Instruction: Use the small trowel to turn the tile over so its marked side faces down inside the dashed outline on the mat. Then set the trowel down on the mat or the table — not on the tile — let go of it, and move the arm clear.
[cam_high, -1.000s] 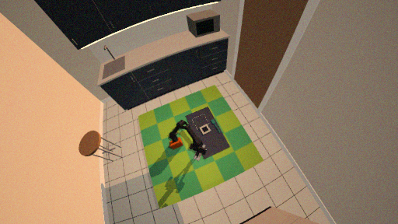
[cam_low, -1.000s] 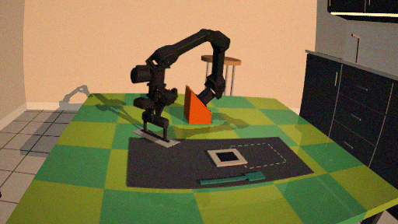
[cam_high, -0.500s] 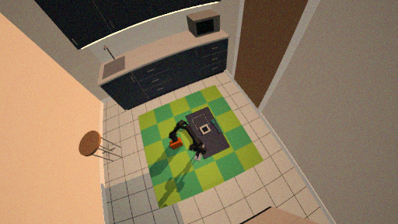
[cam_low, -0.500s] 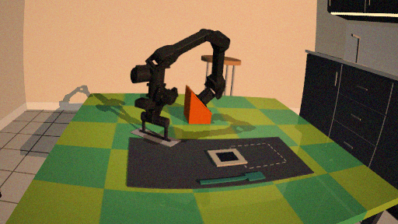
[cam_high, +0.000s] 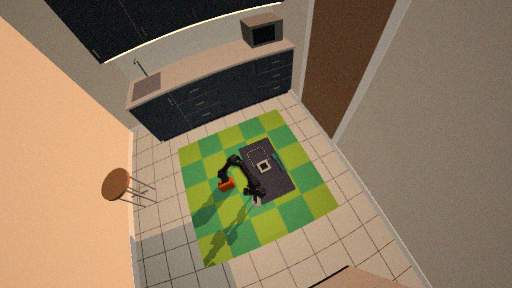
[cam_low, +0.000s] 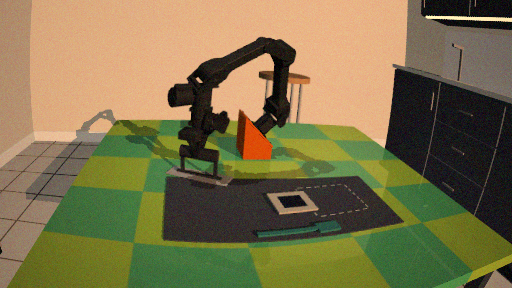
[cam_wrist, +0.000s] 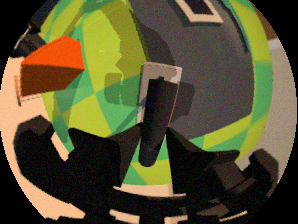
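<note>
Now: gripper tip 22 cm to the right of the dark mat, 19 cm short of it and 8 cm above it. Round my gripper tip: teal trowel 32 cm ahead, 25 cm to the left, 6 cm below; then tile 24 cm to the left, 18 cm ahead, 6 cm below.
</note>
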